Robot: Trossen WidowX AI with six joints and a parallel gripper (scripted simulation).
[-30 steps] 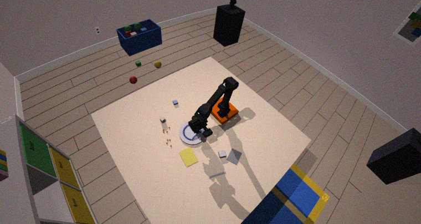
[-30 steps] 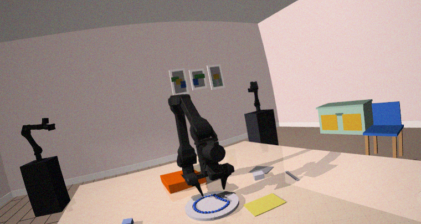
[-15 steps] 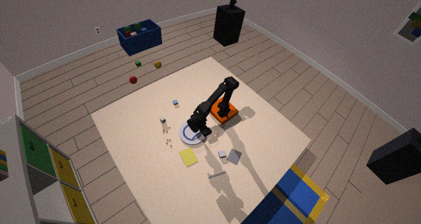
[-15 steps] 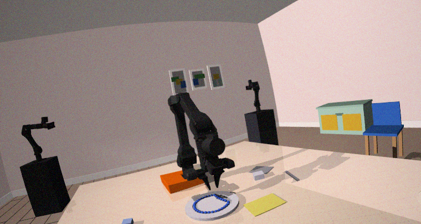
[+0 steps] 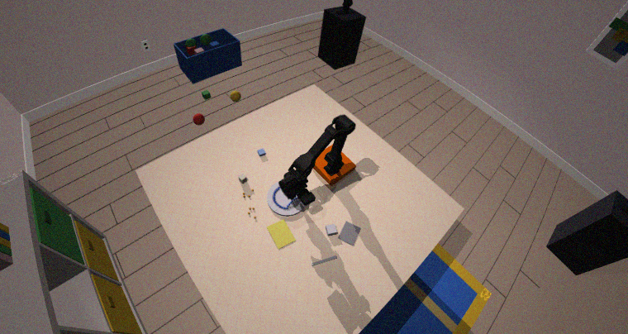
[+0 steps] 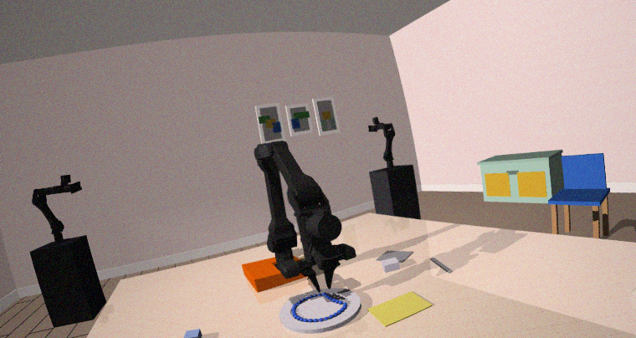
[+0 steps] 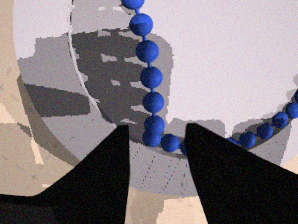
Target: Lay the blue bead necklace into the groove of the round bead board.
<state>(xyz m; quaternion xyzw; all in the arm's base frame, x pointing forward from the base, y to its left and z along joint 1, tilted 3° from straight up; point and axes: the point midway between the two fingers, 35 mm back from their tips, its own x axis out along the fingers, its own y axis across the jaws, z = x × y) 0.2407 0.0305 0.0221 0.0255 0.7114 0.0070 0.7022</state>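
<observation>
The round bead board lies 40 mm ahead of my gripper tip, 30 mm to the right of it and 20 mm below it. The rest, counted from my gripper tip: yellow sheet: 170 mm ahead, 110 mm to the left, 30 mm below; then small grey block: 230 mm to the left, 30 mm behind, 20 mm below; then pale cube: 240 mm to the right, 180 mm ahead, 10 mm below.
</observation>
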